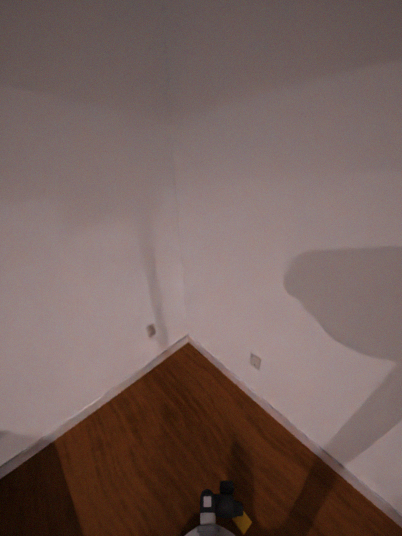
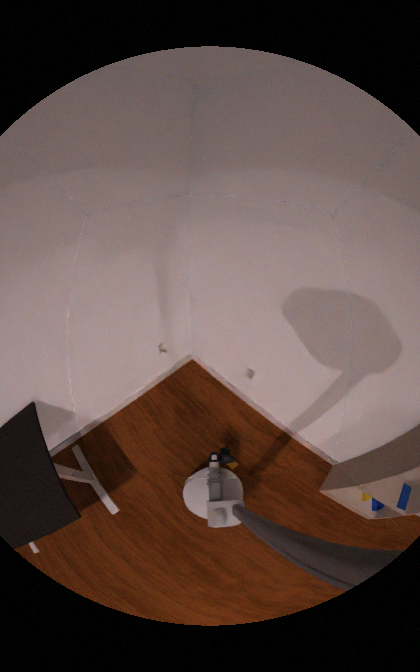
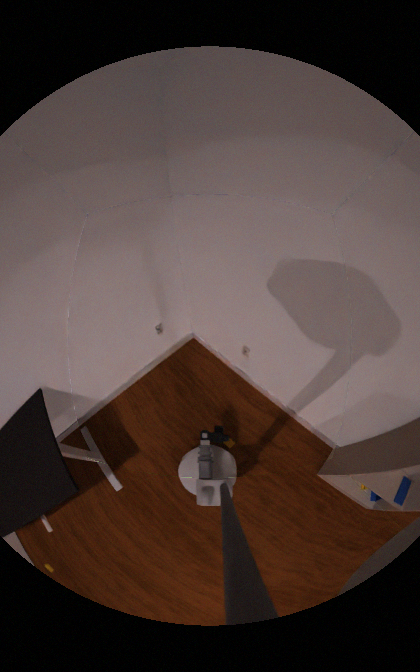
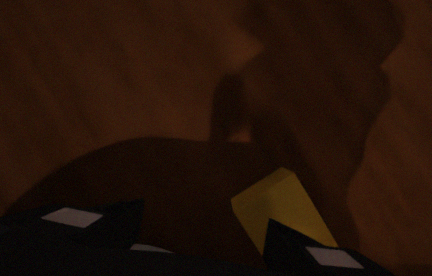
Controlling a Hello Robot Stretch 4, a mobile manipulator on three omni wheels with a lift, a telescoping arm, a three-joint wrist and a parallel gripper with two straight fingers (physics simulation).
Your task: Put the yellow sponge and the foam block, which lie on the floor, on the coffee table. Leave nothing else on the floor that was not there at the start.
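Frame: origin at the robot's base, x ahead, y left, z up, level; metres.
Seen in the pictures: gripper, fingertip midpoint: [image 4: 203, 228].
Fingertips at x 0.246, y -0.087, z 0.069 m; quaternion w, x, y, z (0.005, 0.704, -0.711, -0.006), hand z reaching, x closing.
Pixels of each thing's top centre, then the offset from my fingertips to it. "*": a spot on its surface instead. Level surfaces: height alone.
- yellow sponge at its top centre: [image 4: 291, 235] [image 1: 241, 518] [image 3: 228, 441] 0.014 m back, 0.074 m right, 0.051 m down
- room corner with white walls, surface spot: [image 1: 287, 215] * 0.597 m ahead, 0.243 m right, 1.230 m up
- dark-topped table at its surface level: 0.624 m up
A yellow sponge [image 4: 281, 208] [image 1: 243, 522] [image 2: 232, 465] [image 3: 229, 443] lies on the dark wood floor, tilted, in the shadow of my arm. My gripper [image 4: 205, 220] [image 1: 222, 502] [image 2: 225, 456] [image 3: 216, 434] is open and low over the floor. The sponge sits just ahead of the right fingertip, which hides its near corner. Nothing is between the fingers. A small yellow thing [image 3: 48, 567] lies on the floor far to the left; I cannot tell what it is. I cannot make out the foam block.
I face a room corner with white walls [image 1: 287, 215]. A dark-topped table [image 2: 25, 475] [image 3: 27, 465] with white legs stands at the left. A pale shelf unit [image 2: 380, 462] [image 3: 370, 457] holding blue and yellow items stands at the right.
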